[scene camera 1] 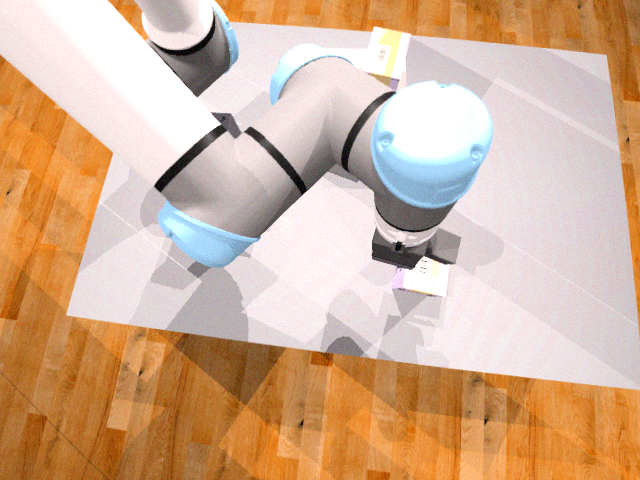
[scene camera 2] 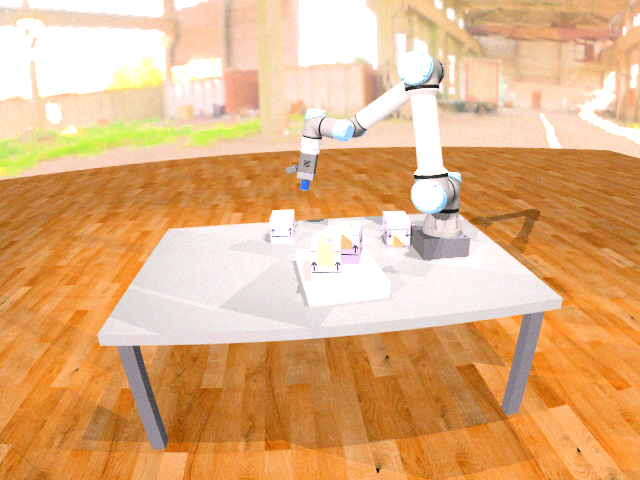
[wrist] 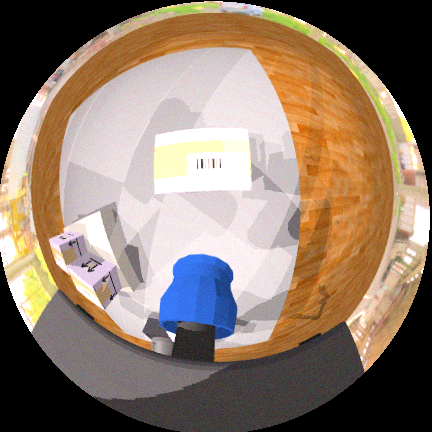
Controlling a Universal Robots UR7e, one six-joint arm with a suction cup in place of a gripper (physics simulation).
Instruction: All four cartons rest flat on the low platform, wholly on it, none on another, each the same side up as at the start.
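Places are measured from the arm's base along level axes (x ahead, y left, z up), in metres.
Where they show: hand, tool point: (scene camera 2: 304, 188) (wrist: 202, 277); arm's base, link origin: (scene camera 2: 441, 231) (wrist: 169, 343).
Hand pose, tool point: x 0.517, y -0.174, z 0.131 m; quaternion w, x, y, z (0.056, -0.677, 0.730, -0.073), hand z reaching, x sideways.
Things, the pixels of their centre, and the offset from my tool point. Level surfaces: height alone.
- white-and-yellow carton, body centre: (wrist: 202, 164) (scene camera 1: 420, 263) (scene camera 2: 283, 226) dx +0.093, dy +0.010, dz -0.152 m
- low white platform, body centre: (scene camera 2: 339, 272) (wrist: 92, 253) dx -0.128, dy +0.403, dz -0.179 m
- front carton, body centre: (scene camera 1: 382, 69) (scene camera 2: 326, 257) (wrist: 67, 249) dx -0.090, dy +0.455, dz -0.104 m
- rear carton, body centre: (scene camera 2: 347, 241) (wrist: 93, 278) dx -0.157, dy +0.324, dz -0.104 m
- grey table, surface height: dz -0.203 m
My suction gripper (scene camera 2: 305, 184) (wrist: 202, 265) is empty, its blue cup in the air above the table, near one white-and-yellow carton (scene camera 1: 431, 281) (scene camera 2: 282, 226) (wrist: 202, 172). That carton stands apart on the table; its top with a barcode faces up. In scene camera 1 the cup is hidden by the wrist. Another carton (scene camera 2: 396, 227) stands on the table by the robot's base. On the low white platform (scene camera 2: 356, 289) (wrist: 100, 235) are a front carton (scene camera 1: 385, 51) (scene camera 2: 326, 255) (wrist: 72, 247) and a rear carton (scene camera 2: 352, 240) (wrist: 95, 282). Whether these two touch is unclear.
The robot's base (scene camera 2: 442, 243) stands on the grey table (scene camera 1: 558, 180) (scene camera 2: 196, 279) (wrist: 135, 90) near its rear edge. The arm crosses above the table and hides much of the platform in scene camera 1. Wooden floor (scene camera 1: 258, 423) surrounds the table.
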